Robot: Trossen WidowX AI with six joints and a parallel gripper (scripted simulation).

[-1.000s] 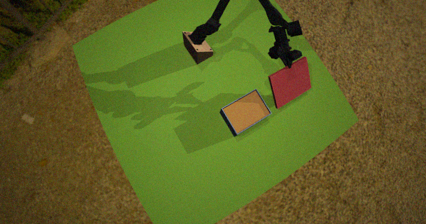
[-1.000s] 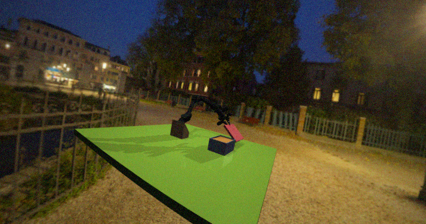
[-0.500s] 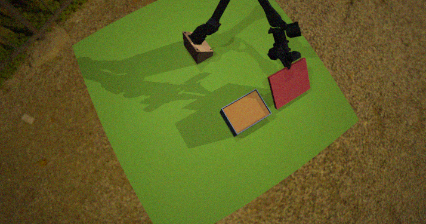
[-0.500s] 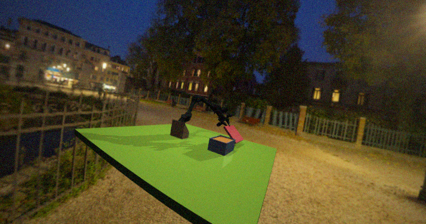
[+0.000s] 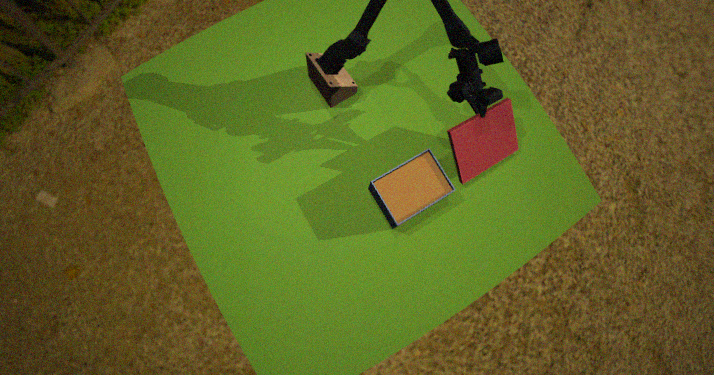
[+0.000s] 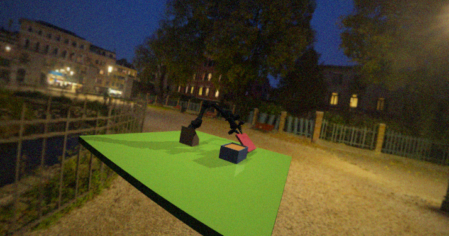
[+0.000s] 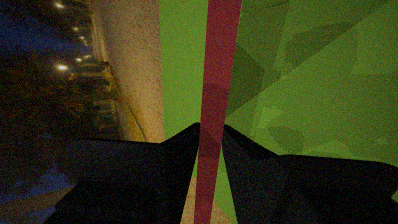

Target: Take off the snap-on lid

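Now: the red lid 7 cm ahead of my gripper tip and 5 cm below it. From my gripper tip the other things lie so: storage box (6 cm ahead, 28 cm to the right, 10 cm below).
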